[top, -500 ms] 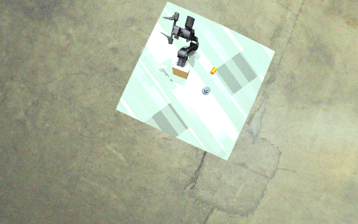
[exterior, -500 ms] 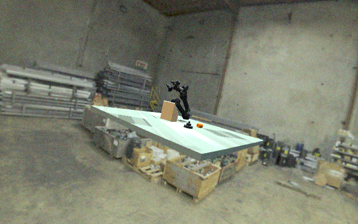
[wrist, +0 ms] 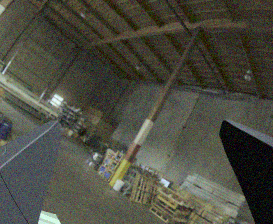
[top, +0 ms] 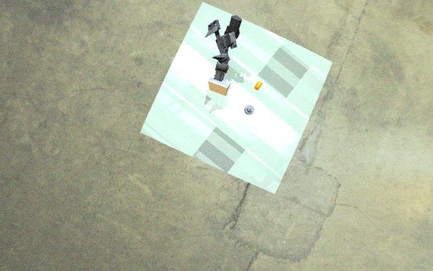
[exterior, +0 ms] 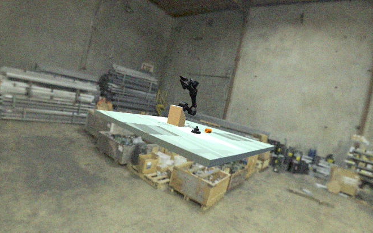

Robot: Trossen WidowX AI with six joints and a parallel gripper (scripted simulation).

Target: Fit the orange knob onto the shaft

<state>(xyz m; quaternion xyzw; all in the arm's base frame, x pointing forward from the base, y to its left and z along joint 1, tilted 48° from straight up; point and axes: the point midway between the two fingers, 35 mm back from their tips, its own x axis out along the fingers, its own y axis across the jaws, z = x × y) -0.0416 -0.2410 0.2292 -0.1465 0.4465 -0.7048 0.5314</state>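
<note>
Right now my gripper tip is 460 mm above the orange knob, 370 mm short of it and 130 mm to the right of it. From my gripper tip the other things lie so: round pedestal (450 mm below, 370 mm ahead, 90 mm to the right).
</note>
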